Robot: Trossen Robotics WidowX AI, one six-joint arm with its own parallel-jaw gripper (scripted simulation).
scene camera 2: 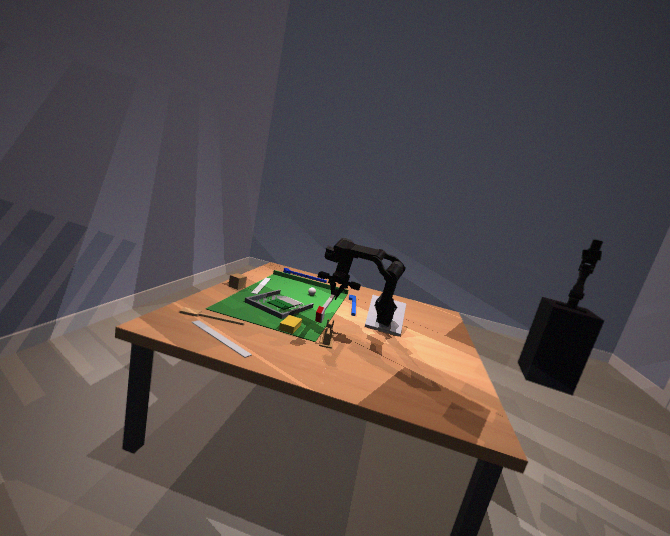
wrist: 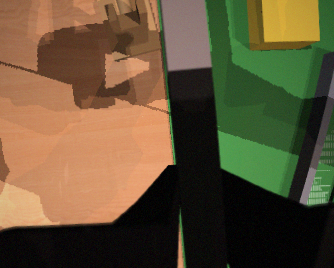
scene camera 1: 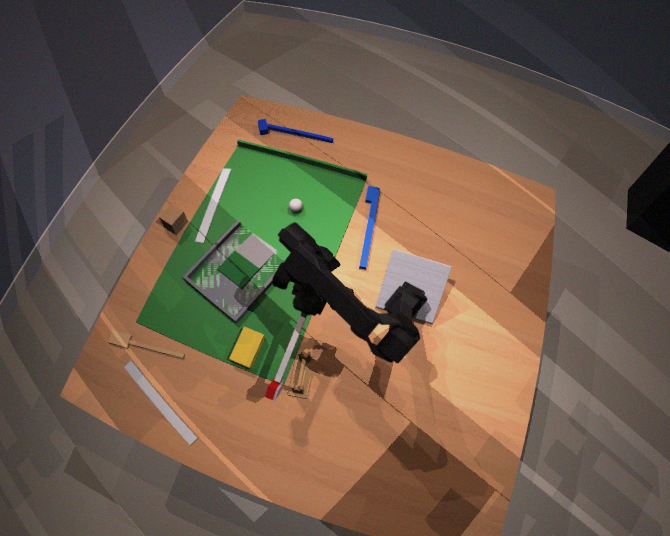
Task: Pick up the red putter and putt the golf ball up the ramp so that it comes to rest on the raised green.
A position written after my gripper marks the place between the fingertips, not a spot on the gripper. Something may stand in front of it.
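Note:
There is a red putter held in my gripper (scene camera 1: 309, 305), and the wrist view gives me that same gripper (wrist: 188, 172). I see a yellow block (scene camera 1: 246, 350). A green mat (scene camera 1: 260, 186) is here too, and I find the mat (scene camera 2: 234, 306) (wrist: 263, 98) through my other views as well.

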